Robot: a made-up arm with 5 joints.
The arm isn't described. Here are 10 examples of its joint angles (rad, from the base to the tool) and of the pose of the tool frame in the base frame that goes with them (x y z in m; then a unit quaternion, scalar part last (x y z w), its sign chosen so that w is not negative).
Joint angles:
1: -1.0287 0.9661 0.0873 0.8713 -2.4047
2: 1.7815 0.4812 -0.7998 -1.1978 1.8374
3: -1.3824 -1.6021 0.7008 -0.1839 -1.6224
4: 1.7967 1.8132 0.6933 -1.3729 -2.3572
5: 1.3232 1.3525 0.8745 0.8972 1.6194
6: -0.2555 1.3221 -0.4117 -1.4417 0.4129
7: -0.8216 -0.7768 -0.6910 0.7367 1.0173
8: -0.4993 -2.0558 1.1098 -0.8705 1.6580
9: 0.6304 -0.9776 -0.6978 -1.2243 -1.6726
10: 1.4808 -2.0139 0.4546 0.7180 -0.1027
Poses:
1: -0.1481 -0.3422 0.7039 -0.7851 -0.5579 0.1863 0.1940
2: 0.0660 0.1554 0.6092 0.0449 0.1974 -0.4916 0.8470
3: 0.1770 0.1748 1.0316 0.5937 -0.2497 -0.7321 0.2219
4: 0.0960 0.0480 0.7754 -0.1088 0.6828 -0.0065 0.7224
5: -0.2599 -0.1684 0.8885 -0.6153 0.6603 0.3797 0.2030
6: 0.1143 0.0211 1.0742 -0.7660 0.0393 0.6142 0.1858
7: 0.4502 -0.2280 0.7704 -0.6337 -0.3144 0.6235 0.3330
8: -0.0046 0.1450 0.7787 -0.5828 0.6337 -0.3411 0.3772
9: 0.1047 0.2229 0.9113 0.5329 -0.4433 -0.6516 0.3080
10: 0.3117 -0.1540 0.3759 0.0355 -0.5335 -0.1881 0.8238
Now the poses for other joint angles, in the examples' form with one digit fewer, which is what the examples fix.
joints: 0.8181 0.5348 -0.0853 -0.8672 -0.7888
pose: 0.206 0.093 0.883 -0.470 0.707 0.518 0.107
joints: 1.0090 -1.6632 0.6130 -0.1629 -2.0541
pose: 0.154 -0.059 0.427 0.260 -0.755 0.222 0.560
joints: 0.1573 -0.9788 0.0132 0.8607 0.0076
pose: 0.488 -0.012 0.774 0.471 -0.521 -0.692 0.165
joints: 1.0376 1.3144 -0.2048 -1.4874 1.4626
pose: 0.083 0.179 0.810 0.667 0.147 -0.475 0.555
